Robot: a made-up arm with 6 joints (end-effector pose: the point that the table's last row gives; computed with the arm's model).
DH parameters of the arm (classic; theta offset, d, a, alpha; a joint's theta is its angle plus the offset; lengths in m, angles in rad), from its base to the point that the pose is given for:
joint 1: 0 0.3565 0 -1.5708
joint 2: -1.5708 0 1.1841 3.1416
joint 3: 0 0 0 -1.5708
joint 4: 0 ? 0 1.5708
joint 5: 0 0.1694 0 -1.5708
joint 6: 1.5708 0 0 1.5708
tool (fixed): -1.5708 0 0 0
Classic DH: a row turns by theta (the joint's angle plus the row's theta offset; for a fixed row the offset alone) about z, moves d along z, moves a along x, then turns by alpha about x.
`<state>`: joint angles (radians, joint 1 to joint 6).
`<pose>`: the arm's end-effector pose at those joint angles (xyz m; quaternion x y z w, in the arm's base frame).
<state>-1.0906 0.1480 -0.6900 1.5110 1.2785 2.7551</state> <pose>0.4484 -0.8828 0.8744 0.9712 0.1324 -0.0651 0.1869</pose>
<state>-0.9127 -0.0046 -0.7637 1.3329 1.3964 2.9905</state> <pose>0.4919 -0.7015 0.9503 0.9355 0.1664 0.0798 0.3014</pose>
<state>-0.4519 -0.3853 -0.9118 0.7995 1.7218 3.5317</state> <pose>0.4050 -0.3278 1.0407 0.7509 0.0776 0.4919 0.4337</pose>
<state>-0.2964 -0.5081 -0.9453 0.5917 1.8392 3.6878</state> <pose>0.3396 -0.2507 1.0400 0.6766 -0.0116 0.6117 0.4097</pose>
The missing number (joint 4, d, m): -1.0311
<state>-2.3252 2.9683 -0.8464 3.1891 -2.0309 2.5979</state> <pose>0.5322 0.3192 -0.1608 0.7649 0.1228 -0.6303 0.0504</pose>
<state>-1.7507 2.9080 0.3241 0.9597 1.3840 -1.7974</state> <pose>-0.0013 0.5362 -1.4589 0.9345 -0.1167 -0.3211 0.1004</pose>
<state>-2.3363 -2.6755 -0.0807 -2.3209 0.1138 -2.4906</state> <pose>1.0176 0.8923 -0.0593 0.7106 0.1110 0.4874 0.4952</pose>
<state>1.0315 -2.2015 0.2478 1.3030 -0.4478 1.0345</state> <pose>-0.9138 -1.6141 0.1906 -0.1003 -0.3836 -0.5771 0.7139</pose>
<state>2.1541 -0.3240 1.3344 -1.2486 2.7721 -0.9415</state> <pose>0.2139 -0.2268 2.5202 -0.7372 0.1456 0.5718 0.3292</pose>
